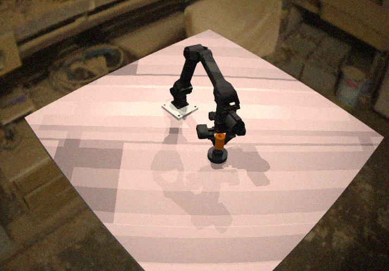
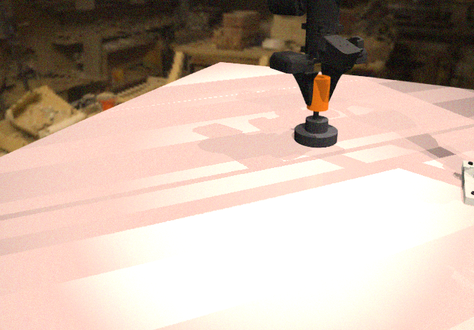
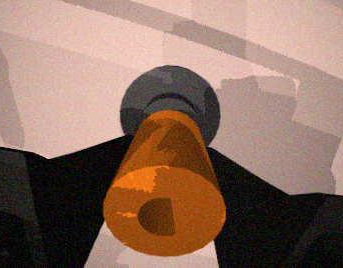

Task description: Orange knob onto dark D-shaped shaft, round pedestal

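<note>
My gripper tip is now 2 cm below the orange knob. From my gripper tip the other things lie so: pedestal: 4 cm below.
</note>
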